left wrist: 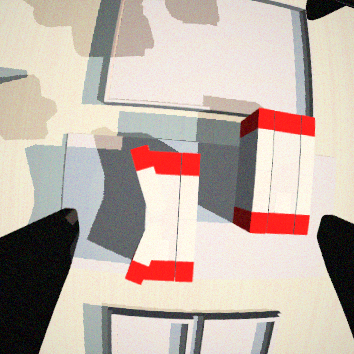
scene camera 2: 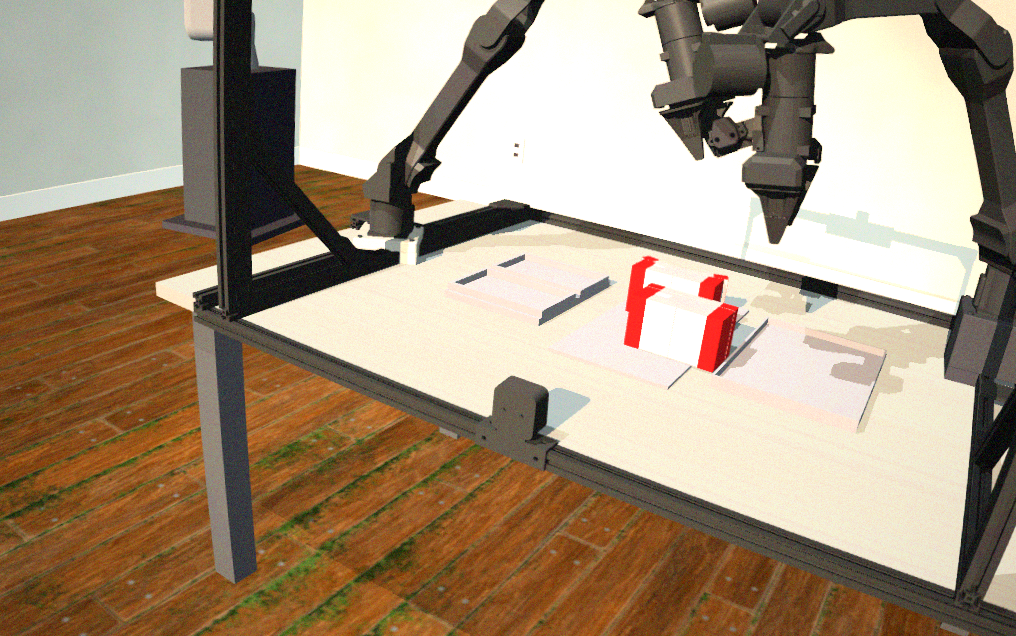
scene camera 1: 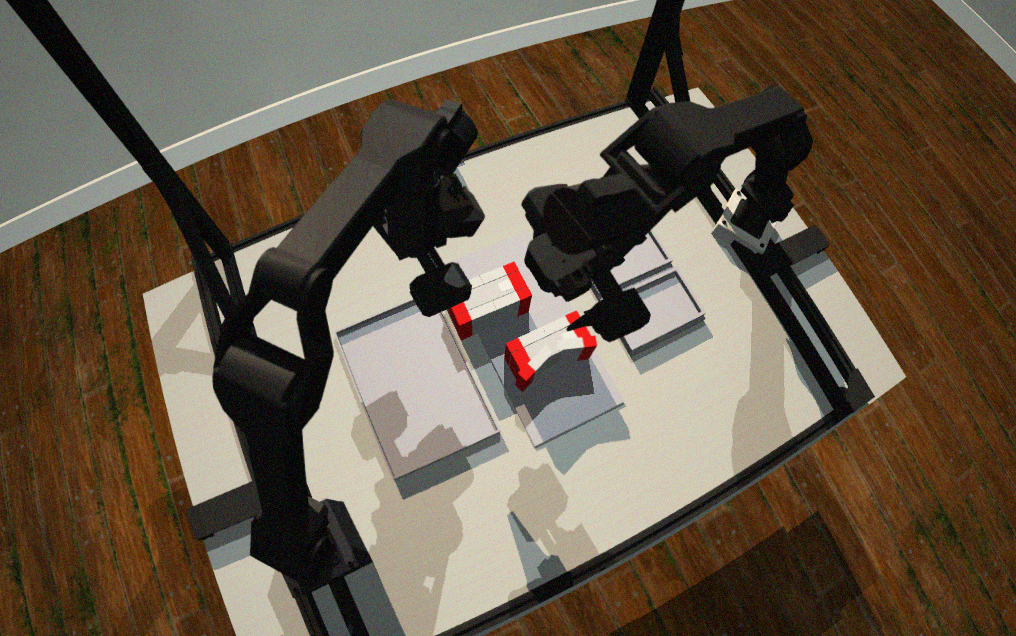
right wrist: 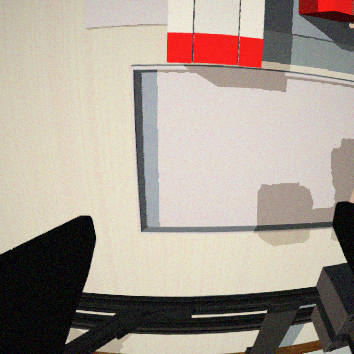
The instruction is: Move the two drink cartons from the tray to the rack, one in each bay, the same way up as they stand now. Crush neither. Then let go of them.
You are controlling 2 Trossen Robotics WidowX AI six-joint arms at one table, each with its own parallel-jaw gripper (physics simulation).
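Pixels of known places: left gripper, fingertip midpoint: (left wrist: 203,225) (scene camera 2: 709,158) (scene camera 1: 550,296); right gripper, fingertip midpoint: (scene camera 2: 781,234) (scene camera 1: 413,278) (right wrist: 218,222); left arm's base, origin of the base link: (scene camera 2: 389,232) (scene camera 1: 750,219); right arm's base, origin of the base link: (scene camera 2: 998,313) (scene camera 1: 309,548).
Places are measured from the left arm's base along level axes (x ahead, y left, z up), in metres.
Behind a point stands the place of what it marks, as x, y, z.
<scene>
Two white drink cartons with red ends stand side by side on the flat tray (scene camera 1: 573,418) (scene camera 2: 599,343) (left wrist: 260,260). The straight-sided carton (scene camera 1: 491,292) @(0.412, -0.305, 0.036) (scene camera 2: 674,330) @(0.401, -0.338, 0.007) (left wrist: 282,175) @(0.414, -0.306, 0.036) (right wrist: 215,20) @(0.441, -0.327, 0.036) is beside the large bin. The other carton (scene camera 1: 551,341) @(0.429, -0.188, 0.036) (left wrist: 167,215) @(0.431, -0.191, 0.036), with one side curved inward, is nearer the camera in scene camera 1. The rack (scene camera 1: 665,336) @(0.292, -0.038, -0.026) (scene camera 2: 558,309) @(0.267, -0.211, -0.028) (left wrist: 197,335) @(0.270, -0.151, -0.026) has two bays, both empty. My left gripper (scene camera 1: 583,300) (scene camera 2: 698,152) @(0.442, -0.205, 0.200) (left wrist: 203,225) @(0.442, -0.205, 0.200) is open above the cartons. My right gripper (scene camera 1: 423,264) @(0.496, -0.374, 0.149) (scene camera 2: 781,228) @(0.496, -0.374, 0.149) (right wrist: 218,222) @(0.496, -0.374, 0.149) is open and empty, high near the bin.
A large shallow bin (scene camera 1: 449,454) @(0.644, -0.226, -0.021) (scene camera 2: 794,407) @(0.527, -0.454, -0.028) (left wrist: 200,106) @(0.517, -0.277, -0.020) (right wrist: 138,150) @(0.512, -0.440, -0.030) lies on the tray's other side from the rack. A dark block (scene camera 2: 518,408) @(0.211, -0.561, 0.001) is fixed to the table's edge rail in scene camera 2. The two arms reach in close to each other above the table.
</scene>
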